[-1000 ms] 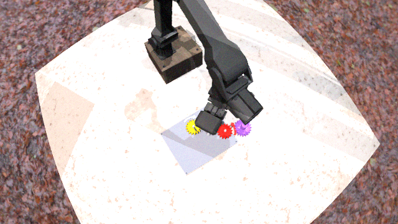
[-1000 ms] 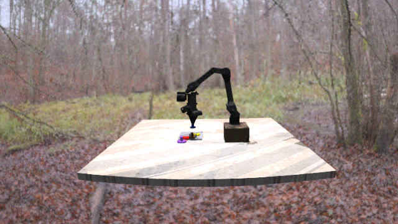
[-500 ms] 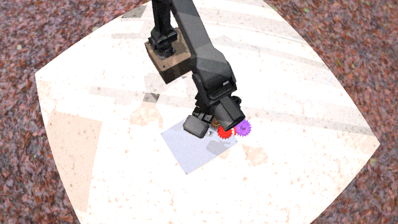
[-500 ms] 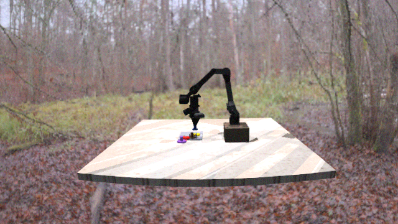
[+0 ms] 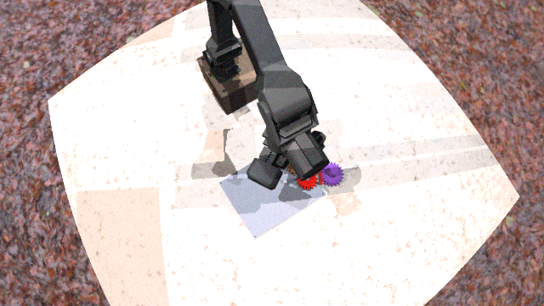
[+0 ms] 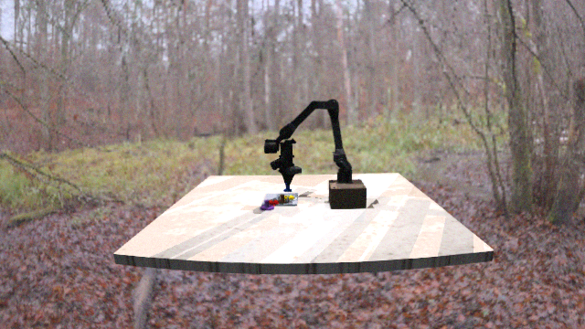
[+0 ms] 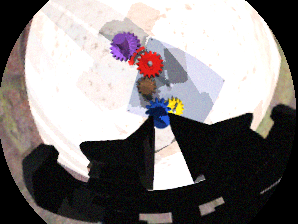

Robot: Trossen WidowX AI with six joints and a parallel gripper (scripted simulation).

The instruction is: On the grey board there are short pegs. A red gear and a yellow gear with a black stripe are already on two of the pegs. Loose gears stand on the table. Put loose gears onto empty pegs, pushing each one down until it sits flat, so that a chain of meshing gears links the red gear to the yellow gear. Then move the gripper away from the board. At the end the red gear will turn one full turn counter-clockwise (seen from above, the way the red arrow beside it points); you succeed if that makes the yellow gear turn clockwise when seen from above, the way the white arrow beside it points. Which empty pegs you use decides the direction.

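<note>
Now: the small brown gear 3 cm ahead of my gripper tip, 3 cm to the left of it and 6 cm below it. From my gripper tip the other things lie so: yellow gear (1 cm behind, 4 cm to the right, 7 cm below); red gear (7 cm ahead, 3 cm to the left, 7 cm below); small blue gear (1 cm below).
</note>
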